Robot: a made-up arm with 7 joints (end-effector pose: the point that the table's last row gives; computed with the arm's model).
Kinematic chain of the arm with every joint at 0, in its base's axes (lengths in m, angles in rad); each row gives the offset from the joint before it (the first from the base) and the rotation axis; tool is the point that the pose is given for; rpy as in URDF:
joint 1: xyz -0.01 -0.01 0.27 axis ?
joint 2: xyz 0 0.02 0.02 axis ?
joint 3: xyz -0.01 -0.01 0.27 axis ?
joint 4: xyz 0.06 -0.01 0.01 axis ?
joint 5: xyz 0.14 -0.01 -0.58 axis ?
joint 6: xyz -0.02 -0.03 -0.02 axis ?
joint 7: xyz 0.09 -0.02 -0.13 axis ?
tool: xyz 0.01 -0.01 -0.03 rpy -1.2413 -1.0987 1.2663
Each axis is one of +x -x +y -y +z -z.
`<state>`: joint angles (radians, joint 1 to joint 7).
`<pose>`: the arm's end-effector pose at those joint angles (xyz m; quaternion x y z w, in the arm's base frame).
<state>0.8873 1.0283 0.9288 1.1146 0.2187 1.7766 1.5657</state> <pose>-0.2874 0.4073 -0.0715 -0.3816 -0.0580 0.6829 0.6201</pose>
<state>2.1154 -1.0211 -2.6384 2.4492 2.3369 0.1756 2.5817</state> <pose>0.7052 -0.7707 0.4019 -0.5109 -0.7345 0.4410 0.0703</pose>
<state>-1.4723 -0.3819 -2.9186 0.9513 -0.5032 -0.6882 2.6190</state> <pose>-0.2519 0.7242 0.1168 0.2142 -0.2772 -0.1313 0.9274</pose>
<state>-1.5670 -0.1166 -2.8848 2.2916 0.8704 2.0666 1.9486</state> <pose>-0.2272 0.5540 0.8764 -0.0163 -0.3197 0.3705 0.8719</pose>
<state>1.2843 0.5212 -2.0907 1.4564 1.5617 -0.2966 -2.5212</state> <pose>0.4949 -0.4710 0.8094 -0.6330 -0.4752 0.5948 0.1406</pose>
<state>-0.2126 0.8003 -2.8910 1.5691 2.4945 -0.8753 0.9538</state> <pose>-0.3295 -0.0429 0.9686 -0.1036 0.1907 -0.0326 0.9756</pose>
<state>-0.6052 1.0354 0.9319 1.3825 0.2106 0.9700 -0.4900</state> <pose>0.6987 0.2825 -0.0760 0.3682 -0.5863 0.0135 0.7214</pose>
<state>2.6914 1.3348 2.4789 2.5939 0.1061 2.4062 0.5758</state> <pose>-0.7054 -0.0105 0.7322 -0.3596 -0.7532 -0.5469 0.0656</pose>
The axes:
joint 1: +z
joint 2: +y
joint 3: +z
joint 4: -y
joint 5: -z
joint 6: +y
joint 7: -z

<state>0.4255 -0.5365 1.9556 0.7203 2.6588 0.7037 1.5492</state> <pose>-0.4394 0.4892 -0.0426 -0.3927 0.0373 -0.1969 0.8976</pose>
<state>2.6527 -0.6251 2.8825 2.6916 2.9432 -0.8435 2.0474</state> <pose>0.6424 -0.4686 0.7754 -0.4263 -0.6059 0.5974 0.3070</pose>
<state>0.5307 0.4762 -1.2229 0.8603 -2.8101 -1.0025 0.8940</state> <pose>0.3731 -0.3125 0.0710 0.3686 -0.5256 0.5169 0.5663</pose>
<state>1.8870 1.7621 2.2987 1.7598 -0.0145 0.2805 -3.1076</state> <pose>-0.8252 0.4175 0.6648 -0.7156 0.3339 0.4085 0.4578</pose>
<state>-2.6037 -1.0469 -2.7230 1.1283 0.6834 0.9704 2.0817</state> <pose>0.1160 0.4160 -0.3212 -0.7167 0.1226 -0.1104 0.6776</pose>
